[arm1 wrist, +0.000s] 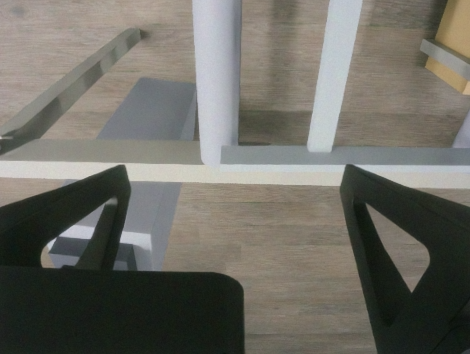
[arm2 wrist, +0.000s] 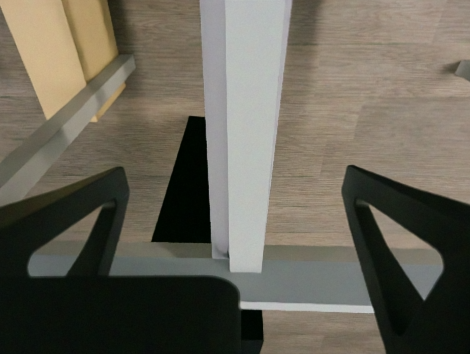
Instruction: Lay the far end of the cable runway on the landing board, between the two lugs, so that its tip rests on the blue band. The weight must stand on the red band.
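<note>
In the arm1 wrist view, a pale lavender beam (arm1 wrist: 217, 75) and a narrower white bar (arm1 wrist: 336, 75) run down to a crosswise rail (arm1 wrist: 110, 152). In the arm2 wrist view, a white bar (arm2 wrist: 252, 125) lies along a lavender beam (arm2 wrist: 216, 125), and both end at a crosswise grey rail (arm2 wrist: 310, 282). I cannot tell which of these belong to the cable runway. The arm1 gripper (arm1 wrist: 236, 170) is open, its fingertips wide apart on either side of the beam's end. The arm2 gripper (arm2 wrist: 235, 170) is open, with the beam and bar between its fingers. Landing board, lugs, coloured bands and weight cannot be made out.
A slanted grey bar (arm1 wrist: 75, 82) and a grey block (arm1 wrist: 150, 107) are at the left in the arm1 wrist view. Yellow wooden pieces (arm1 wrist: 452, 35) (arm2 wrist: 47, 55) stand beside another slanted bar (arm2 wrist: 65, 127). A black strip (arm2 wrist: 185, 190) lies beyond the arm2 rail.
</note>
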